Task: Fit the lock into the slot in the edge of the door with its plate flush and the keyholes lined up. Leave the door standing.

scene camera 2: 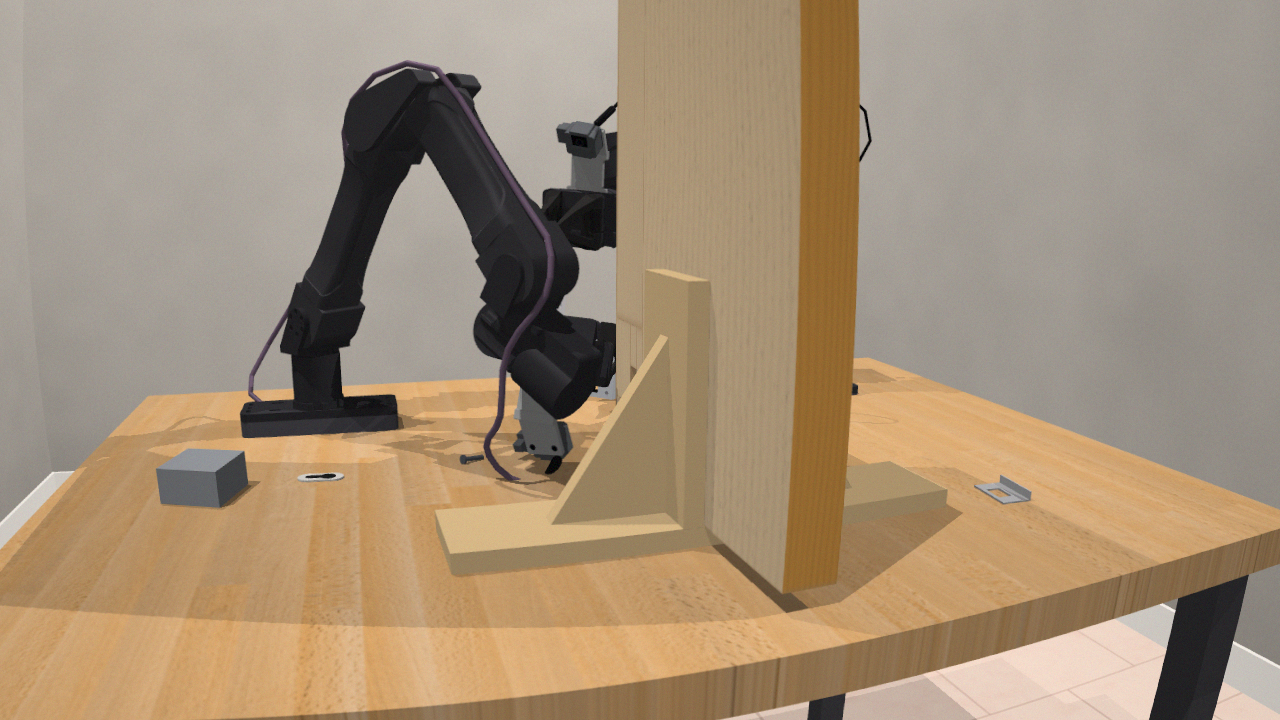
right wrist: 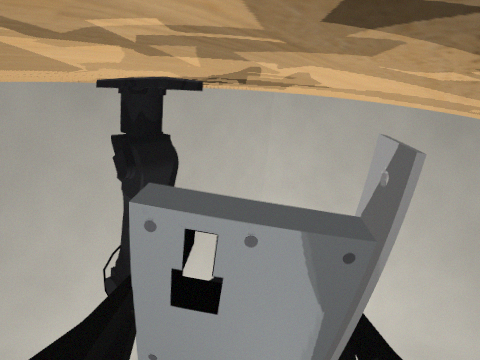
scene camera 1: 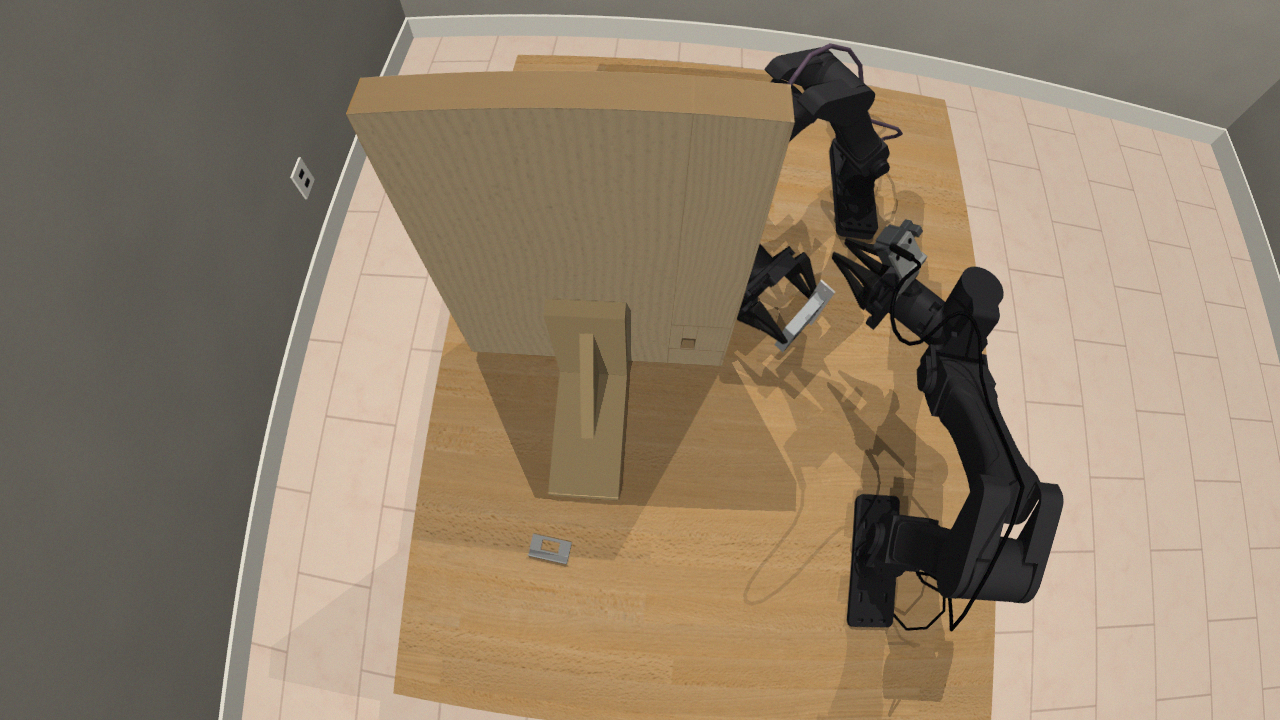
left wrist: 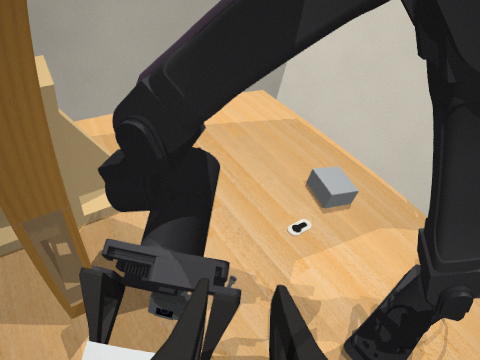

An angled metal plate shows in scene camera 2 and in scene camera 1; in the right wrist view it is out of frame, in the left wrist view it is out of frame. A grey block shows in scene camera 2 and in the left wrist view; in the right wrist view it is out of frame, in scene camera 1 it is hidden by a wooden door. One and the same spot on the grey block: [left wrist: 331,186] is [scene camera 2: 226,455]. One and the same spot on the angled metal plate: [scene camera 2: 1017,493] is [scene camera 1: 541,556].
